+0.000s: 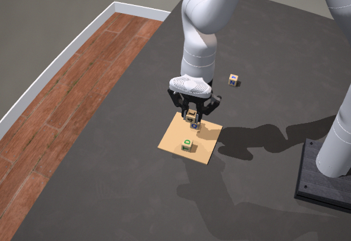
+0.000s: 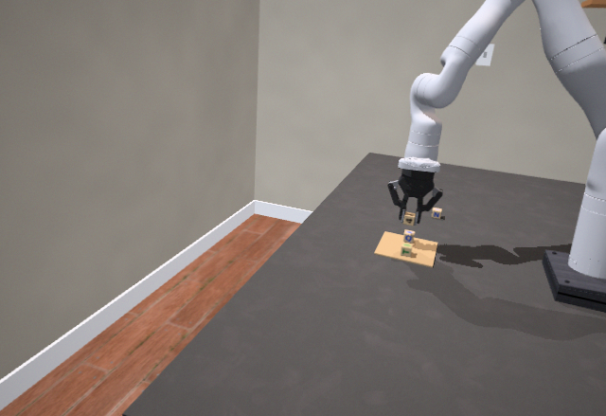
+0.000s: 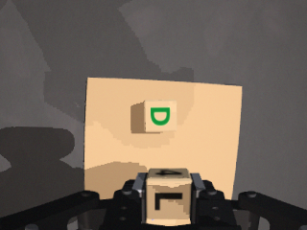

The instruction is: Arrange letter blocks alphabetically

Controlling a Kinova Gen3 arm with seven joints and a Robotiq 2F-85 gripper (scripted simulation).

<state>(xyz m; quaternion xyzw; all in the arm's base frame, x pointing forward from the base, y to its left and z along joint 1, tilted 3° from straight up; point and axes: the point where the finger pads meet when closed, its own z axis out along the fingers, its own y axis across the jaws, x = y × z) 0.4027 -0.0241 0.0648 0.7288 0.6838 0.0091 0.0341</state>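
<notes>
My hand is 90 mm above the tan mat.
</notes>
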